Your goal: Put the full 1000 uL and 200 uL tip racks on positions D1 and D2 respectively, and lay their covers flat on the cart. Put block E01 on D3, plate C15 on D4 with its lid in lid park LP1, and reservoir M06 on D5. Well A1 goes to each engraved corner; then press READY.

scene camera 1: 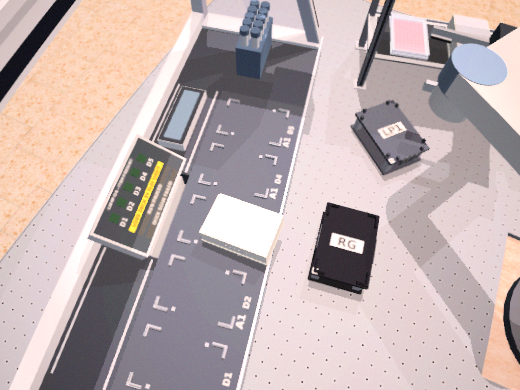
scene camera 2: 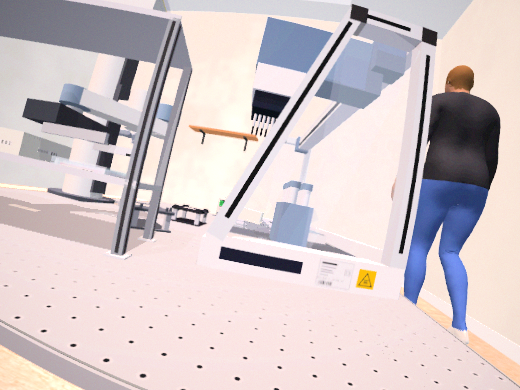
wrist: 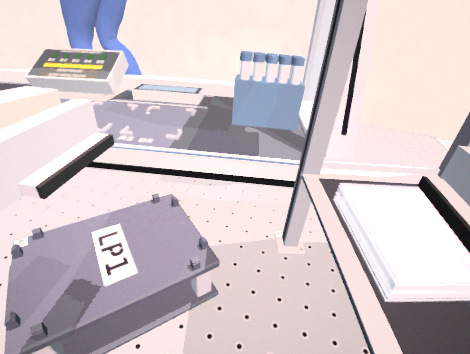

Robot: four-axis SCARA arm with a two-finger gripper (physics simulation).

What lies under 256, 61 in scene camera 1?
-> A tube rack.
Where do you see a tube rack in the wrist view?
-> At 276, 105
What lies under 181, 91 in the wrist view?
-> A glass trough.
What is my gripper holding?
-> Nothing.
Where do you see a glass trough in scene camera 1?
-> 180, 123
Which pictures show my gripper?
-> Scene camera 1, scene camera 2 and the wrist view: all of them.
